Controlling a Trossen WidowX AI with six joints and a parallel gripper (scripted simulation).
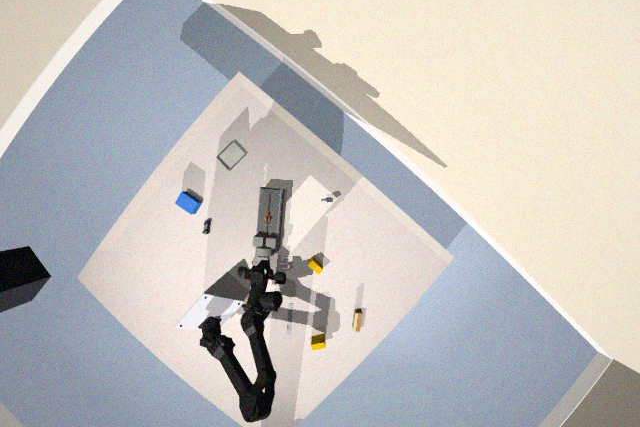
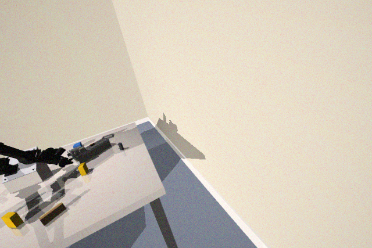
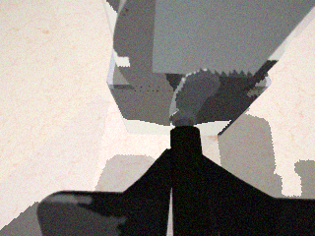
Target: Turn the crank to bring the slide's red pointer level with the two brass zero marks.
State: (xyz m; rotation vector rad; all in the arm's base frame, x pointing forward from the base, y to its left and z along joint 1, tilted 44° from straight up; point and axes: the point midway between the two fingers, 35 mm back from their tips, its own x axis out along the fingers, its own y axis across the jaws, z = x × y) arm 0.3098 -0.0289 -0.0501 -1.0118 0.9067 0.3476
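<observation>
The crank lies 40 mm above my gripper tip. Also, from my gripper tip: blue block (410 mm to the left, 100 mm behind, 10 mm below); dark brown crank handle (30 mm above, 10 mm to the right, 10 mm behind); red pointer (140 mm ahead, 120 mm to the left, 50 mm above).
</observation>
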